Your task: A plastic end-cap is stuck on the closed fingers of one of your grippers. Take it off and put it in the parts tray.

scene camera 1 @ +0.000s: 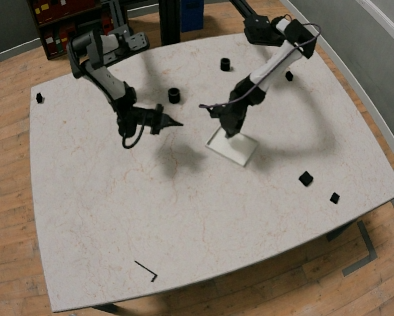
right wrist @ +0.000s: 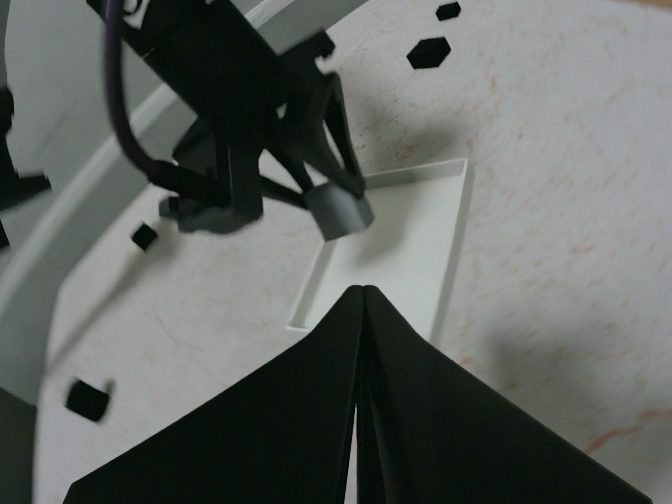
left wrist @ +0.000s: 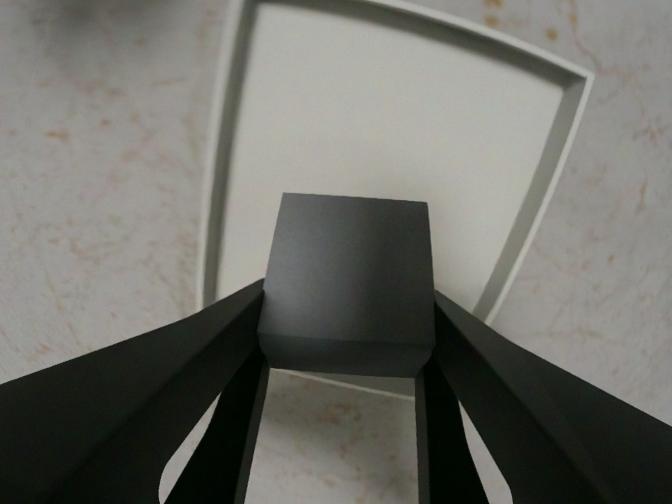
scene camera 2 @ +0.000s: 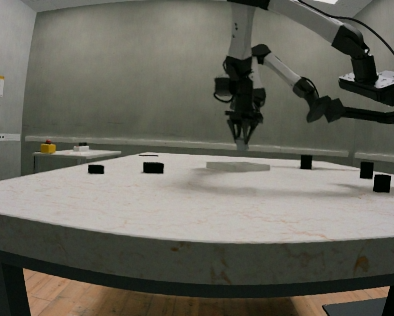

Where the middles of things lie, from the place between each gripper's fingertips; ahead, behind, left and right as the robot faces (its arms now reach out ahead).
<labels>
Now: left hand (scene camera 2: 241, 144) 10 mm to the left of the grey end-cap (left wrist: 349, 288) and 10 mm above it. The rest, counted from my left hand: white parts tray (scene camera 1: 239, 148) (10 mm to the left, 80 mm below).
My right gripper is now 170 mm to the right of the grey end-cap, 100 mm above it and 10 mm past it. Round my right hand: white parts tray 190 mm to the left, 160 mm below.
</labels>
